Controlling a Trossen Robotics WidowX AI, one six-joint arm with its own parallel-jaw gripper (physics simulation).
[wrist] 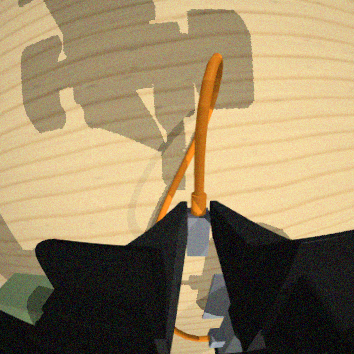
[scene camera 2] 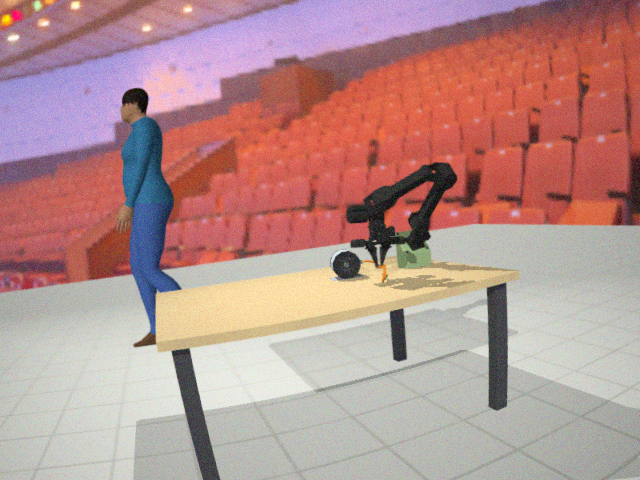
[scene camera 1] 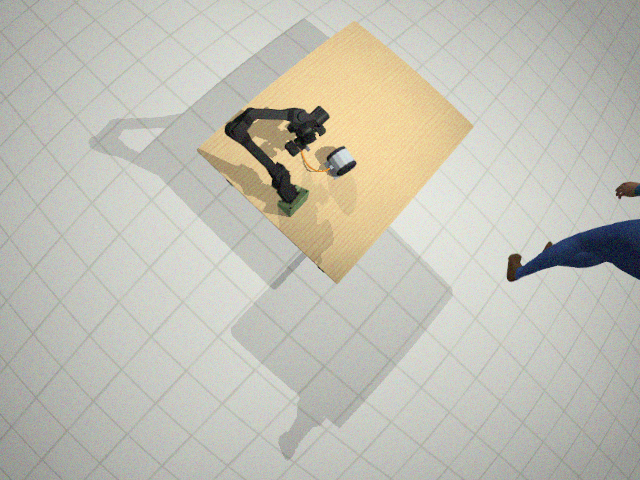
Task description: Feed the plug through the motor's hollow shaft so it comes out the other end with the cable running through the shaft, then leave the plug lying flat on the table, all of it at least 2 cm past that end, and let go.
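Places are measured from the arm's base along level axes (x ahead, y left, z up), in metres.
Pixels of known places: gripper, between the fingertips: [wrist: 197, 207] [scene camera 2: 379, 266] [scene camera 1: 304, 145]; arm's base, origin of its link: [scene camera 2: 414, 242] [scene camera 1: 290, 197].
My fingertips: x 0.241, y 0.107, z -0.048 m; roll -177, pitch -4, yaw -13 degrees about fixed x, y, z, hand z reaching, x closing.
Note:
Ahead of a thing's pixels: the offset from my fingertips to its middle. "pt": to the spot under its first point. Level surfaces: height alone.
The grey plug {dx -0.005, dy -0.018, dz +0.000 m} [wrist: 198, 239] is between the fingertips of my gripper [scene camera 1: 306, 148] [scene camera 2: 379, 265] [wrist: 197, 207], which is shut on it above the table. The orange cable [scene camera 1: 312, 166] [scene camera 2: 384, 272] [wrist: 200, 130] leaves the plug, loops and runs back to a small grey block {dx +0.038, dy -0.178, dz +0.006 m} [scene camera 1: 329, 165] [wrist: 216, 337] at the motor's near side. The motor {pt dx +0.019, dy -0.183, dz +0.053 m} [scene camera 1: 341, 161] [scene camera 2: 345, 264], a light cylinder with black ends, lies on its side on a stand, apart from the gripper. Its dark end face shows in scene camera 2. The fingers hide part of the motor area in the wrist view.
The arm's green base [scene camera 1: 298, 203] [scene camera 2: 416, 258] [wrist: 19, 292] stands near one edge of the wooden table {dz -0.045 m} [scene camera 1: 392, 87] [scene camera 2: 242, 304] [wrist: 305, 150]. A person [scene camera 1: 594, 245] [scene camera 2: 142, 170] is beyond the table.

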